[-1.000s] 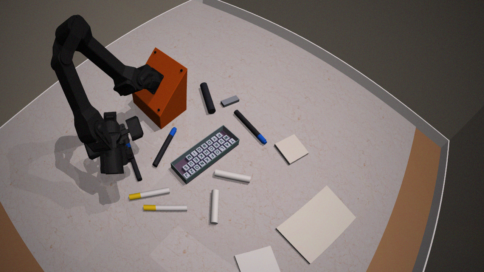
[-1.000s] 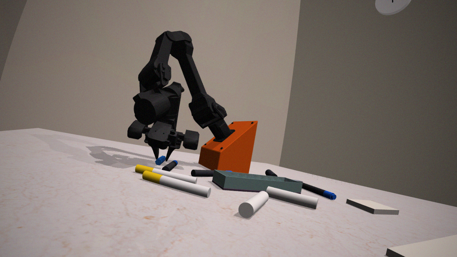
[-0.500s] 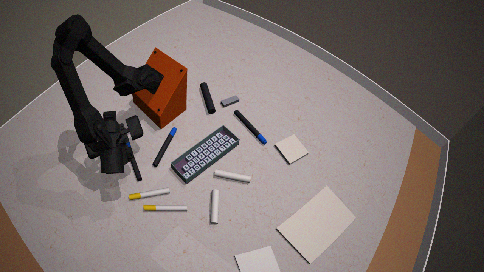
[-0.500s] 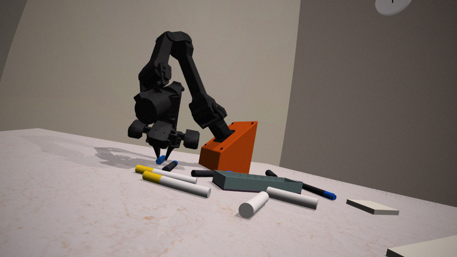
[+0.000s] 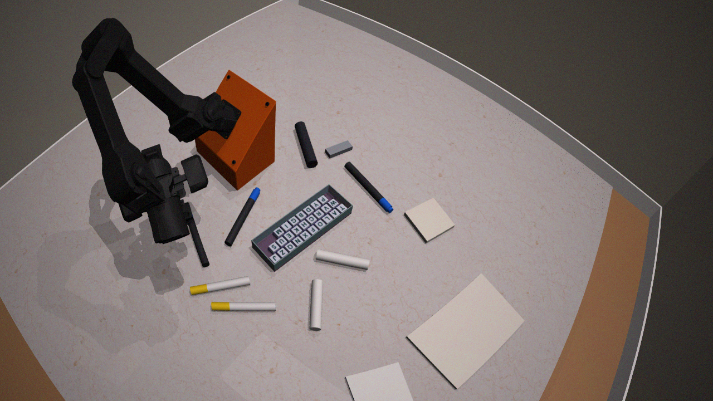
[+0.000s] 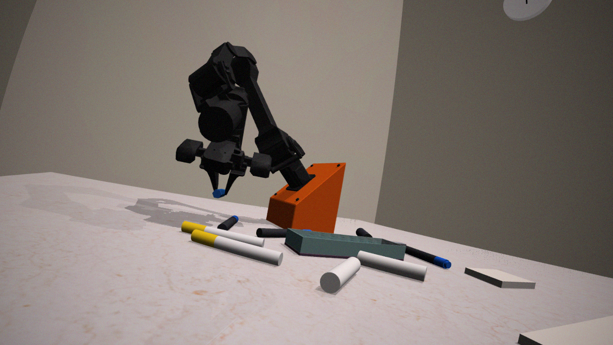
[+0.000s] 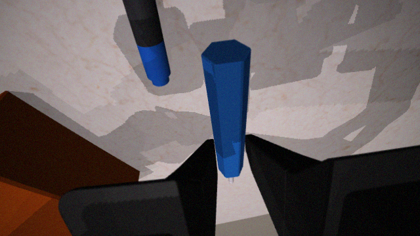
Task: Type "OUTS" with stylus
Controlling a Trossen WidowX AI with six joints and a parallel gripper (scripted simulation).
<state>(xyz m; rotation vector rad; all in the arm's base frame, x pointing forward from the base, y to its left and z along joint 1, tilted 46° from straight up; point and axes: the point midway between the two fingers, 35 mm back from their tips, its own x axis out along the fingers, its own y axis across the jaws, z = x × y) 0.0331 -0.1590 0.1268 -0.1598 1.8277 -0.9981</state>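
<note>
Now: gripper tip 2 cm past the blue stylus and 1 cm to the right of it. The rest, counted from my gripper tip: black cylinder (10 cm ahead, 33 cm to the left, 4 cm below); pad (40 cm ahead, 36 cm to the left, 5 cm below); grey block (15 cm ahead, 37 cm to the left, 5 cm below).
</note>
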